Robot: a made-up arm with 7 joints. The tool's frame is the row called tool. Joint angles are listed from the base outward. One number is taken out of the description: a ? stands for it. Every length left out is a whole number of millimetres.
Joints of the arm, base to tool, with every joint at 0 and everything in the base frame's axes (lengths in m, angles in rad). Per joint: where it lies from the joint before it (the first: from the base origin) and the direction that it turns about. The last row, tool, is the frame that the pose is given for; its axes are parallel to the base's.
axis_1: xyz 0.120 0.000 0.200 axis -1 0 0
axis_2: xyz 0.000 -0.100 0.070 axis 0 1 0
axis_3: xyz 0.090 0.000 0.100 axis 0 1 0
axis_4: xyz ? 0.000 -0.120 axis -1 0 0
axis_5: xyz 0.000 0.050 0.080 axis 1 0 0
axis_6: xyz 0.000 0.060 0.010 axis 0 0 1
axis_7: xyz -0.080 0.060 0.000 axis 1 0 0
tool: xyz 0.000 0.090 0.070
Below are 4 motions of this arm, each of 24 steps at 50 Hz.
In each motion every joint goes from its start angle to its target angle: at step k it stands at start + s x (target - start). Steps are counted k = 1, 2, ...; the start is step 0. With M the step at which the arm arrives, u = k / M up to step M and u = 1 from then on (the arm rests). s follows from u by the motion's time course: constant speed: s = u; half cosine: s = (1 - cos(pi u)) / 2; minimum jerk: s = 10 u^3 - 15 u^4 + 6 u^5.
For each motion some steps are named. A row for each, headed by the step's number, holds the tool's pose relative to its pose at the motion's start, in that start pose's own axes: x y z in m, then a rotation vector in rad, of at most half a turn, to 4 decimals.
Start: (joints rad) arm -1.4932 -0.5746 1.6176 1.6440 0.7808 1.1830 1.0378
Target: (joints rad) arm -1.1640 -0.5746 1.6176 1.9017 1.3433 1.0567 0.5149
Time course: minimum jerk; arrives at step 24
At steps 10, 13, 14, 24:
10: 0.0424 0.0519 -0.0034 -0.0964 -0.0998 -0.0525
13: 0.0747 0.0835 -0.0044 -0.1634 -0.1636 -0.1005
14: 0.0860 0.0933 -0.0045 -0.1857 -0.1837 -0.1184
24: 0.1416 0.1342 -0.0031 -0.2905 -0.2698 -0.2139

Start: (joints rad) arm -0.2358 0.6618 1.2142 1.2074 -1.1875 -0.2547 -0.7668
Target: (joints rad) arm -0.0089 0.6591 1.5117 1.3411 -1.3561 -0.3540 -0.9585
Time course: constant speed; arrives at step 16
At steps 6, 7, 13, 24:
6: -0.0171 -0.0354 -0.0786 -0.1425 -0.1068 0.0257
7: -0.0186 -0.0415 -0.0920 -0.1647 -0.1254 0.0277
13: -0.0194 -0.0777 -0.1728 -0.2874 -0.2402 0.0255
24: -0.0145 -0.0951 -0.2130 -0.3418 -0.2985 0.0154

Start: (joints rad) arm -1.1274 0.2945 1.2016 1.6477 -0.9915 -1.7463 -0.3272
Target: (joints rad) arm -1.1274 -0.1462 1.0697 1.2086 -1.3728 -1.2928 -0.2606
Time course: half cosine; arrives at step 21
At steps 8, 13, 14, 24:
8: -0.0440 0.0047 0.0516 -0.1383 -0.0153 0.0525
13: -0.0928 0.0211 0.1093 -0.2938 -0.0030 0.1159
14: -0.1015 0.0254 0.1196 -0.3217 0.0027 0.1276
24: -0.1330 0.0446 0.1575 -0.4225 0.0330 0.1705

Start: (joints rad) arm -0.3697 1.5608 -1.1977 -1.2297 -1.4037 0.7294 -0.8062
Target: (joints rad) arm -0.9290 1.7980 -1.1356 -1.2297 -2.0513 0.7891 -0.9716
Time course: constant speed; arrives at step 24
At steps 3, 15, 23, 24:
3: -0.0130 -0.0078 -0.0049 -0.0119 -0.0067 0.0526
15: -0.0724 -0.0434 -0.0468 -0.0894 -0.0930 0.2718
23: -0.1119 -0.0682 -0.0979 -0.1735 -0.2018 0.4100
24: -0.1164 -0.0712 -0.1057 -0.1860 -0.2180 0.4260

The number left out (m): -0.450
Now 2 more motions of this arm.
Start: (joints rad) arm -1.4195 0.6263 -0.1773 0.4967 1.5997 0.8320 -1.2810
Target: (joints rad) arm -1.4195 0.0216 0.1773 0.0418 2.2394 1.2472 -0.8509
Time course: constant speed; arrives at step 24
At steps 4, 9, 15, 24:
4: -0.0187 -0.0220 0.0098 0.1779 -0.1500 -0.1068
9: -0.0499 -0.0475 0.0133 0.3919 -0.3525 -0.2289
15: -0.0947 -0.0717 0.0039 0.6339 -0.6149 -0.3604
24: -0.1637 -0.0885 -0.0353 0.9596 -1.0409 -0.5333

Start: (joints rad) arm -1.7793 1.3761 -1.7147 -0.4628 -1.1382 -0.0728 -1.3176
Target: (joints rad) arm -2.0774 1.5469 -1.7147 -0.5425 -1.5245 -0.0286 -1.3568
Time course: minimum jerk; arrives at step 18
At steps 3, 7, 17, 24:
3: -0.0020 -0.0021 0.0004 -0.0028 -0.0009 0.0073
7: -0.0168 -0.0183 0.0025 -0.0222 -0.0118 0.0605
17: -0.0551 -0.0631 -0.0034 -0.0643 -0.0760 0.1907
24: -0.0552 -0.0632 -0.0034 -0.0644 -0.0762 0.1909

